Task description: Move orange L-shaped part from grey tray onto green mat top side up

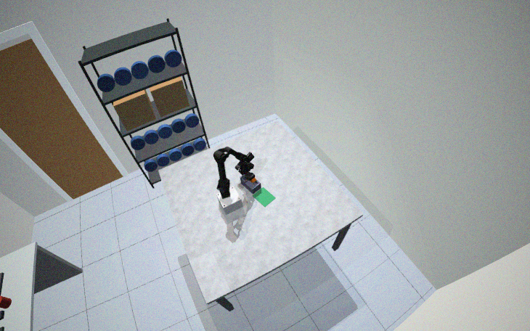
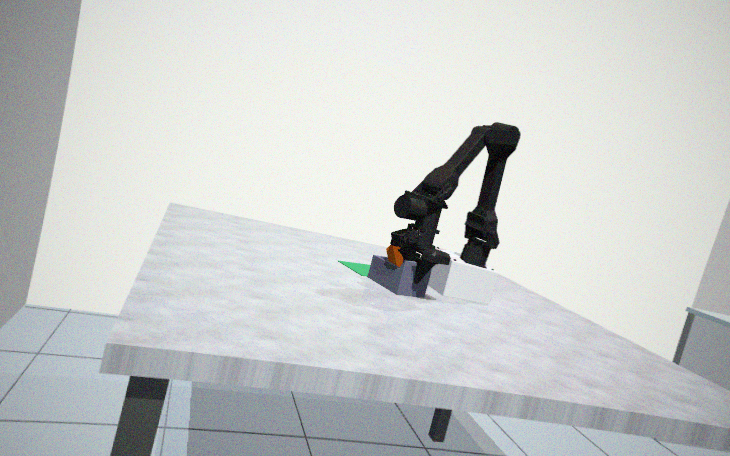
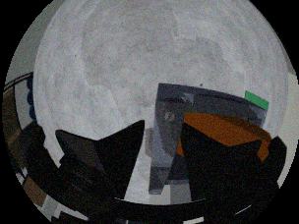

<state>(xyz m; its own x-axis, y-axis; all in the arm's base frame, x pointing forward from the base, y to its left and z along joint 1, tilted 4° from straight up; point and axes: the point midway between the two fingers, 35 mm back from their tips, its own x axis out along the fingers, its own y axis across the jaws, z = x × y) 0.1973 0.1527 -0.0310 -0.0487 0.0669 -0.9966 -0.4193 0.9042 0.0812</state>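
The orange L-shaped part is 50 mm to the right of my gripper tip, 20 mm ahead of it and 10 mm above it. From my gripper tip the other things lie so: green mat (210 mm to the right, 90 mm ahead, 50 mm below).
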